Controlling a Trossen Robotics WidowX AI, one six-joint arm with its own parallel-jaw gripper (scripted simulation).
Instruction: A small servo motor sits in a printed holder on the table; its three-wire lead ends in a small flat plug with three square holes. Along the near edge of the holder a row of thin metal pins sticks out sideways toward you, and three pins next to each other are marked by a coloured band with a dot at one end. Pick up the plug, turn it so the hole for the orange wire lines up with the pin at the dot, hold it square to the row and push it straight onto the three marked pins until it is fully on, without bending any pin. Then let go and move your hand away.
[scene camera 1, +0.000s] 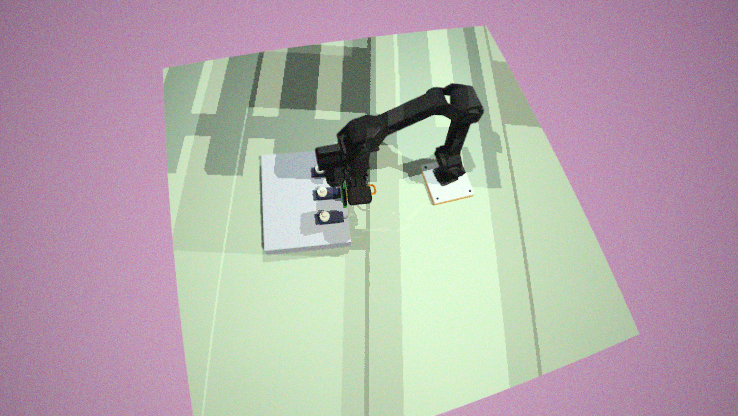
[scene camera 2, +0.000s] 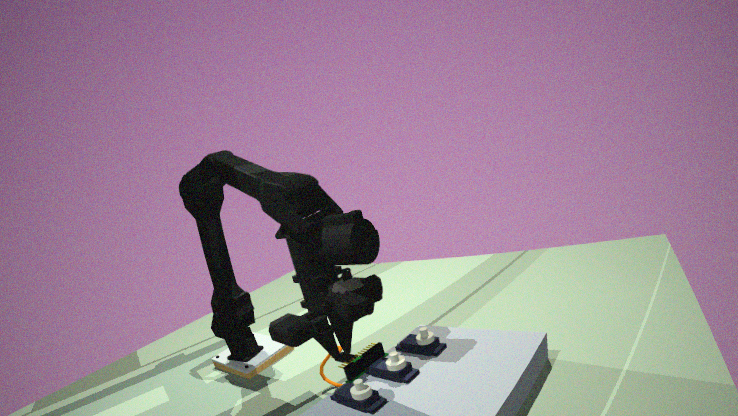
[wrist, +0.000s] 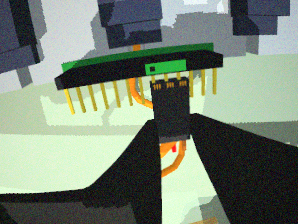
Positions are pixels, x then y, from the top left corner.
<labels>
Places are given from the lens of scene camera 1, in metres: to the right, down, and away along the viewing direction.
my gripper (scene camera 1: 354, 184): -0.04, -0.07, 1.03
grey printed holder (scene camera 1: 289, 226): -0.22, 0.05, 0.99
</labels>
